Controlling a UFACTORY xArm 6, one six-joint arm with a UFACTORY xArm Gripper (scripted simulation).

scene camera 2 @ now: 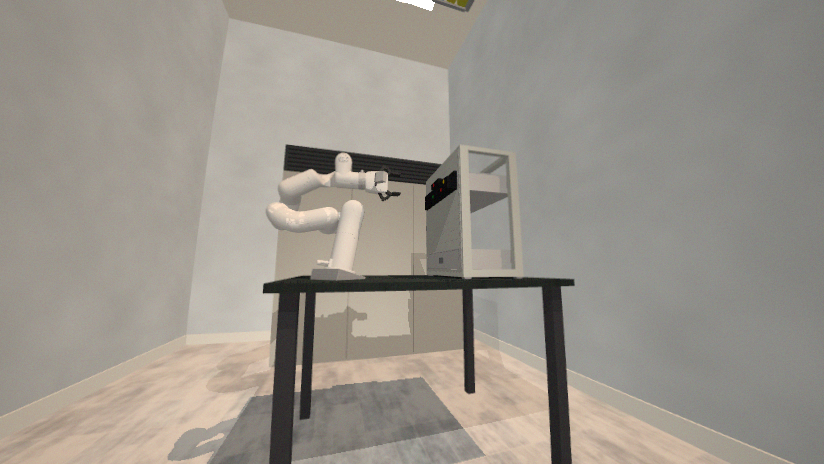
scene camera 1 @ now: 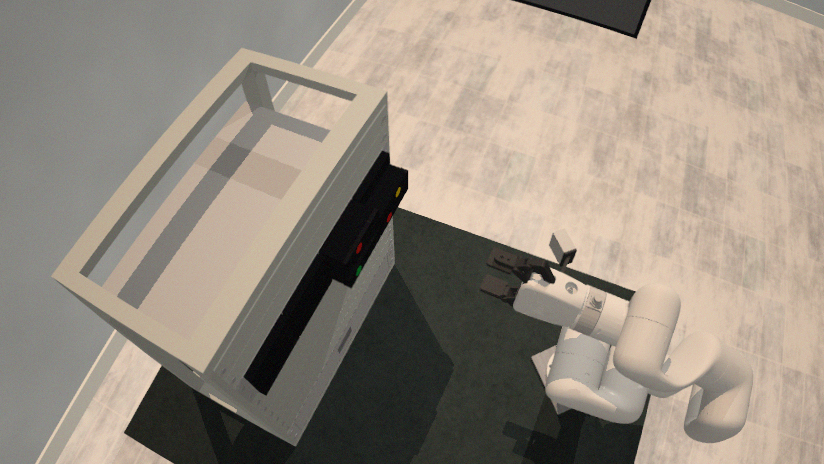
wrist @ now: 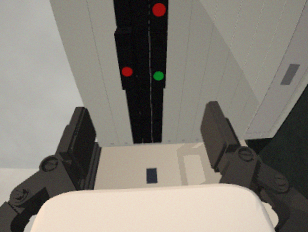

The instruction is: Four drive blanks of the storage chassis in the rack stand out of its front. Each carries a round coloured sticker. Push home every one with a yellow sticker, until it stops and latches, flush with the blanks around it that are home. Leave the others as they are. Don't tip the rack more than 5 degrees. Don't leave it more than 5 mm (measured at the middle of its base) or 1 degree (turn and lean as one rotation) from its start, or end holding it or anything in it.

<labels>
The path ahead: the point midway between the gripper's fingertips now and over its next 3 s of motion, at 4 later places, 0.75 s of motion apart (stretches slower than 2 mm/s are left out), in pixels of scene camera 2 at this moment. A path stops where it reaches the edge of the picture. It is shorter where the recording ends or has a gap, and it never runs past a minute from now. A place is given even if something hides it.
My gripper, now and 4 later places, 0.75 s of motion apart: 400, 184; 408, 186; 423, 188; 426, 188; 429, 186
</labels>
